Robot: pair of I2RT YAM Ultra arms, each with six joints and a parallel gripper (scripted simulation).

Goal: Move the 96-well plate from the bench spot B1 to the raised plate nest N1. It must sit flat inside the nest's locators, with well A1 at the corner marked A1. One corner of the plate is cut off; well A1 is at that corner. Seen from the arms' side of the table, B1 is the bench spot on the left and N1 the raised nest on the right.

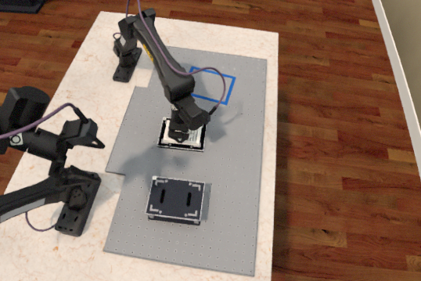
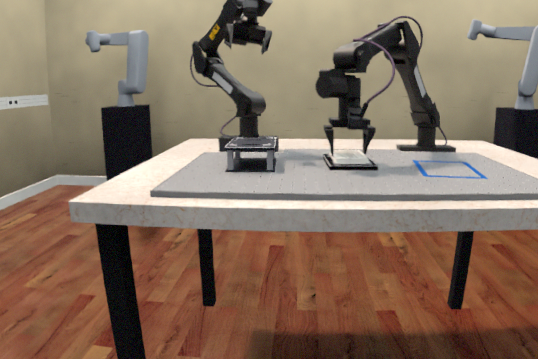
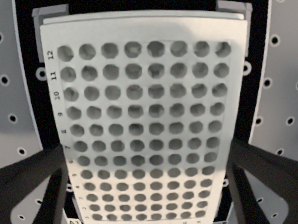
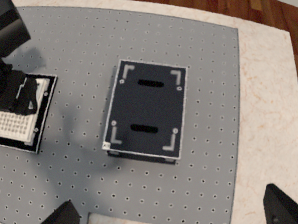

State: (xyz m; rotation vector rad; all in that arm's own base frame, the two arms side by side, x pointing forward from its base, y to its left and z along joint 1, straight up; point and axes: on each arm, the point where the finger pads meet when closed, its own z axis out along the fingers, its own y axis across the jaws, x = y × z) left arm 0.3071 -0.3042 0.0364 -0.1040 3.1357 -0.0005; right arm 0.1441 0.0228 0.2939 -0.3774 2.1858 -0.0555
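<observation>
My left gripper is now 10 mm above the white 96-well plate. Round my left hand: A1 mark (200 mm to the right, 50 mm behind, 30 mm above).
Right now my right hand is 14 cm short of the white 96-well plate, 28 cm to the right of it and 30 cm above it. The rest, counted from my right hand: A1 mark 9 cm ahead, 8 cm to the left, 26 cm below.
</observation>
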